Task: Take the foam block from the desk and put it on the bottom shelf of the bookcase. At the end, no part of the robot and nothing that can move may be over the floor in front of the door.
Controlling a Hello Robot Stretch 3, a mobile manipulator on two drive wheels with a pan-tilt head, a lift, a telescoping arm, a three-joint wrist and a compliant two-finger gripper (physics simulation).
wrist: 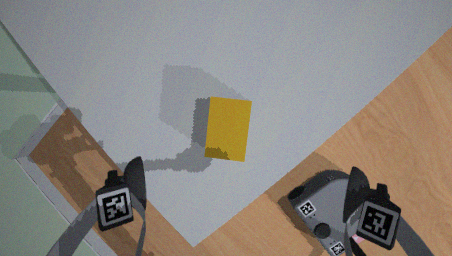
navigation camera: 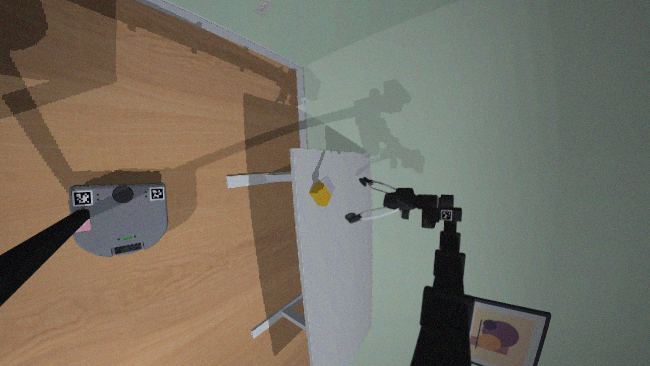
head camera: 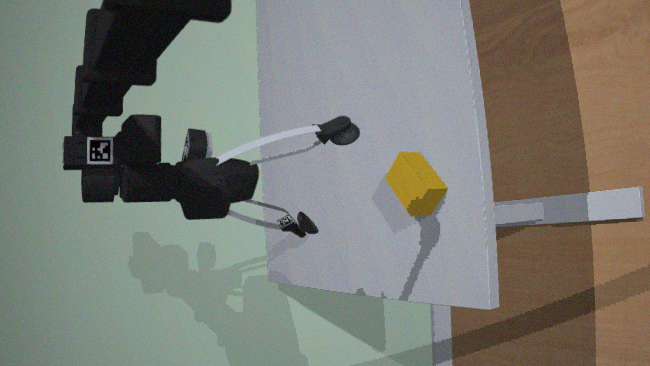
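Seen in the pictures: gripper, fingertip midpoint: [wrist: 243, 182] [navigation camera: 352, 198] [head camera: 336, 180]; robot's base, origin of the base link: [wrist: 312, 213] [navigation camera: 123, 193].
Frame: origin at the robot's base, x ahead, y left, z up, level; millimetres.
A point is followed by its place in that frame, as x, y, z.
The yellow foam block [head camera: 412, 180] {-22, -634, 765} [navigation camera: 320, 194] {-14, -621, 765} [wrist: 228, 128] {-20, -652, 765} lies on the light grey desk [head camera: 360, 65] {-260, -822, 720} [navigation camera: 335, 260] {-392, -797, 720} [wrist: 300, 40] {-195, -691, 720}, near one end of its top. My gripper [head camera: 327, 178] {-22, -619, 921} [navigation camera: 358, 199] {-22, -619, 921} [wrist: 243, 182] {-22, -619, 921} is open, its two fingertips wide apart with no object between them. In the head and navigation views the fingers reach over the desk from the wall side and point towards the block, with a gap between fingertips and block. In the wrist view the block lies ahead, between the lines of the two fingers. The bookcase and the door do not show.
The robot's base [navigation camera: 120, 220] {-107, 16, 160} [wrist: 325, 200] {-88, -112, 160} stands on the wooden floor [navigation camera: 200, 260] {-450, -346, 0} on the other side of the desk. Desk legs [head camera: 615, 204] [navigation camera: 245, 180] stick out over the floor. A framed picture [navigation camera: 500, 335] {-974, -1375, 1621} hangs on the green wall [navigation camera: 550, 150] {185, -1313, 1752}, close to the arm [navigation camera: 442, 310] {-84, -215, 1245}.
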